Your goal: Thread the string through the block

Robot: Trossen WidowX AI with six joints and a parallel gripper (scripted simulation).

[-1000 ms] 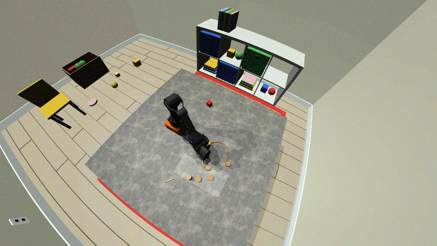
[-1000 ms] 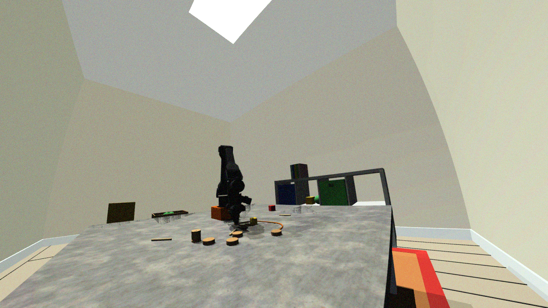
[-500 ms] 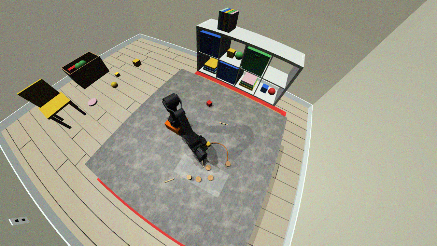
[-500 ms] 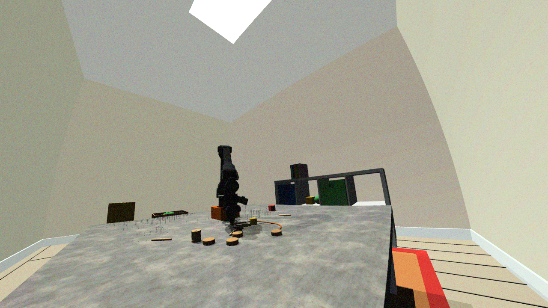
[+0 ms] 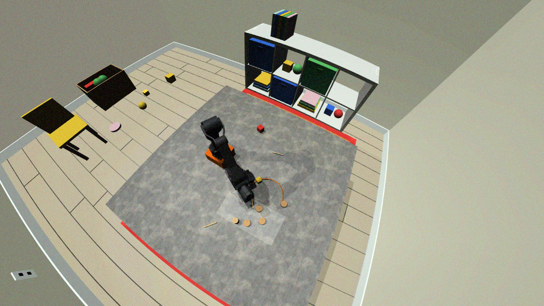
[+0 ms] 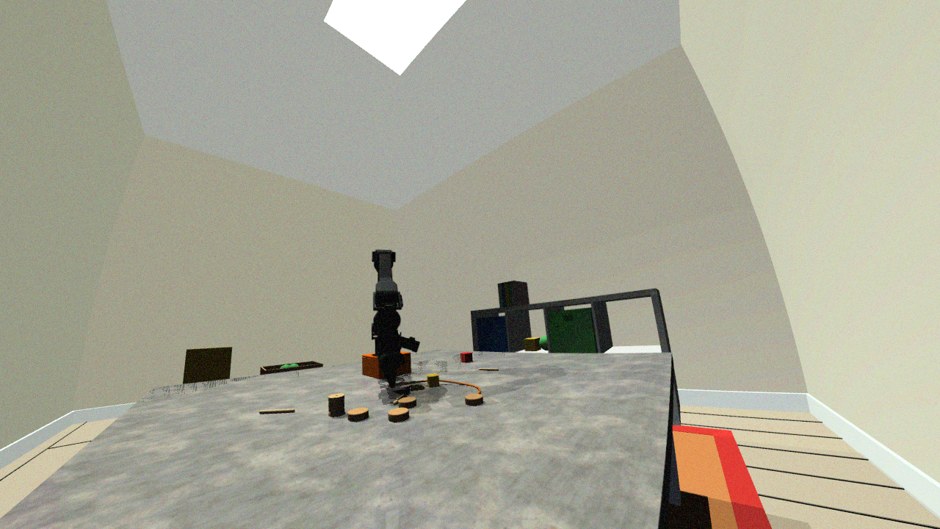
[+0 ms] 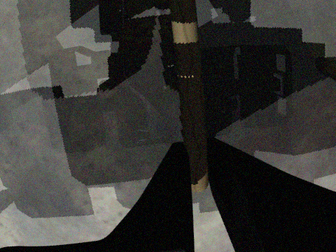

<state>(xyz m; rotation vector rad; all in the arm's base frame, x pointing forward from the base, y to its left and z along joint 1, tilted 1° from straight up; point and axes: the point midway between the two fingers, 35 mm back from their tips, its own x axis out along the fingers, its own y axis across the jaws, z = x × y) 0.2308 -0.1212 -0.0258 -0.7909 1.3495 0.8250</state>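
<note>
The yellow wooden block lies 100 mm to the left of my gripper tip, 60 mm ahead of it and 10 mm above it. Also, from my gripper tip: round wooden button 260 mm ahead, 30 mm to the left; thin wooden stick 40 mm to the left, 20 mm ahead, 10 mm above; short wooden cylinder 180 mm to the right, 50 mm ahead, 10 mm above.
</note>
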